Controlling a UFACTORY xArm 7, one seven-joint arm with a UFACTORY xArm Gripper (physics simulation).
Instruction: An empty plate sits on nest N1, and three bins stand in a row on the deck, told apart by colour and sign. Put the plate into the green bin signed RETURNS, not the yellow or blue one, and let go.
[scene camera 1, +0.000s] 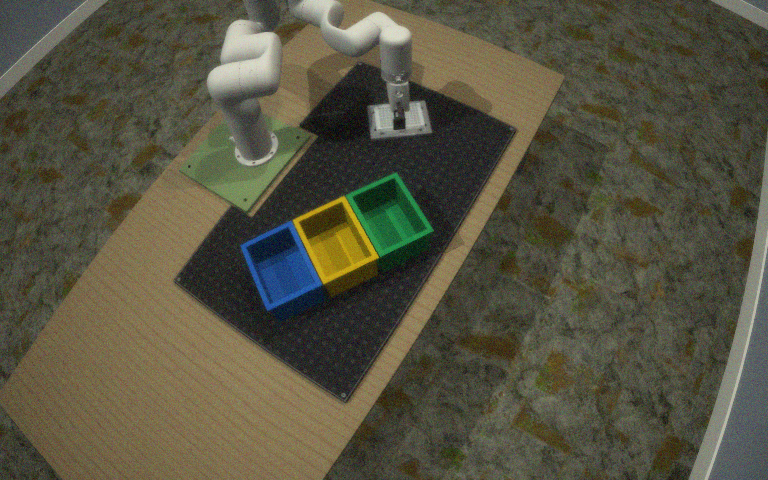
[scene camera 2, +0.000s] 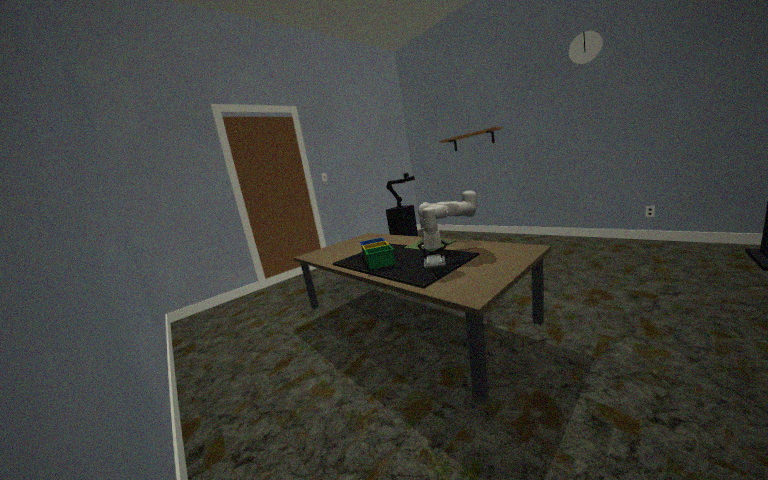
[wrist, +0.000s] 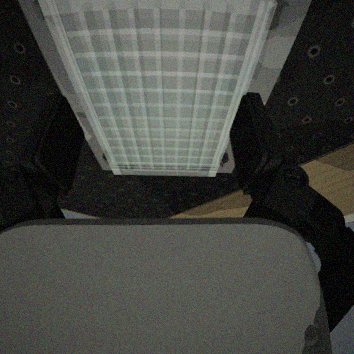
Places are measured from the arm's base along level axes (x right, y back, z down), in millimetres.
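Where they show: gripper, fingertip midpoint: (scene camera 1: 397, 116) (scene camera 2: 433, 257) (wrist: 154, 112); arm's base, origin of the base link: (scene camera 1: 256, 148).
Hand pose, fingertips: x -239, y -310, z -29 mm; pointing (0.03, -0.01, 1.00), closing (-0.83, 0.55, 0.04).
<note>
Things, the pixels of their centre, and the offset from my fingertips. "pt": a spot on its surface instead. Level surfaces: height alone.
- pale grey nest, body centre: (wrist: 163, 99) (scene camera 1: 399, 119) (scene camera 2: 434, 260) dx -6, dy -2, dz +16 mm
- blue bin, surface spot: (scene camera 1: 286, 274) pt dx +512, dy +28, dz +21 mm
- black deck, its level: dz +27 mm
A clear, whitish plate with a grid of wells (scene camera 1: 417, 114) (scene camera 2: 434, 258) (wrist: 160, 82) sits on the pale grey nest (scene camera 1: 399, 134) (wrist: 280, 57). My gripper (scene camera 1: 399, 120) (wrist: 154, 112) is open and points down at the plate. In the wrist view its black fingers stand on either side of the plate's near part, with nothing held between them. Whether they touch the plate cannot be told. The green bin (scene camera 1: 391, 223) (scene camera 2: 379, 259) stands at the end of the row nearest the nest, and its inside looks empty. Its sign cannot be read.
The yellow bin (scene camera 1: 339, 249) is in the middle of the row, and the blue bin (scene camera 1: 286, 274) is at the far end. They stand on the black deck (scene camera 1: 362, 339) (scene camera 2: 413, 274). The arm's base stands on a green board (scene camera 1: 218, 178) beside the deck.
</note>
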